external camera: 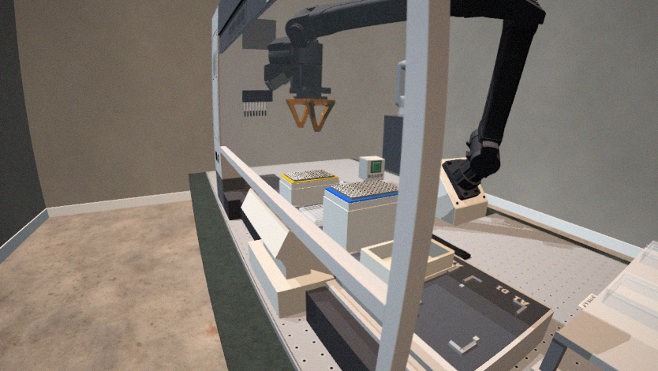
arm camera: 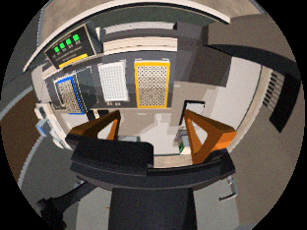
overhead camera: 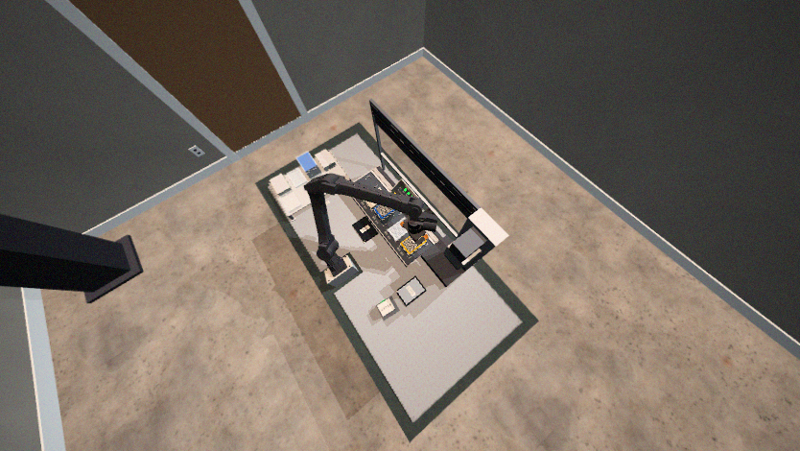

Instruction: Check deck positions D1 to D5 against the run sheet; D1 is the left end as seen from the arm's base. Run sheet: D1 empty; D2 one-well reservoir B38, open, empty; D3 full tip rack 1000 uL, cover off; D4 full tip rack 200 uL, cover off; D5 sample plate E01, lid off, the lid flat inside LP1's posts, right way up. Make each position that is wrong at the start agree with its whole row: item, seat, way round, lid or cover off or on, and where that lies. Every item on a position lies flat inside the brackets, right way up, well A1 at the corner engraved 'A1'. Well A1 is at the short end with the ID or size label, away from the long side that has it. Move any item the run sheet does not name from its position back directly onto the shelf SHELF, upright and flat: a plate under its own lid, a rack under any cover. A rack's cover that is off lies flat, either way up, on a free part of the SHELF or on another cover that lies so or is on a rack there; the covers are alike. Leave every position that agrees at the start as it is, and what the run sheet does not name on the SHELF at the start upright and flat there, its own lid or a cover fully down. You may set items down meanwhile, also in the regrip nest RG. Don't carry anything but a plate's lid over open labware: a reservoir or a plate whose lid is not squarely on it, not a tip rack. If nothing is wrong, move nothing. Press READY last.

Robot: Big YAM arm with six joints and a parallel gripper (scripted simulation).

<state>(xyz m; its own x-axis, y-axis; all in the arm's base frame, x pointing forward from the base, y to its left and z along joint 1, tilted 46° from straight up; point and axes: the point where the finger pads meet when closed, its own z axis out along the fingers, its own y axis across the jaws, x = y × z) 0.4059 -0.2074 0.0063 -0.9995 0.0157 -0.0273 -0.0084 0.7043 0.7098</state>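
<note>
Right now my hand is 10 mm past the yellow-rimmed tip rack, 10 mm to the left of it and 140 mm above it. From my hand the other things lie so: white sample plate (120 mm to the left, 180 mm below); then frame bar (190 mm ahead, 200 mm to the left, 60 mm below); then blue-rimmed tip rack (10 mm behind, 240 mm to the left, 120 mm below).
</note>
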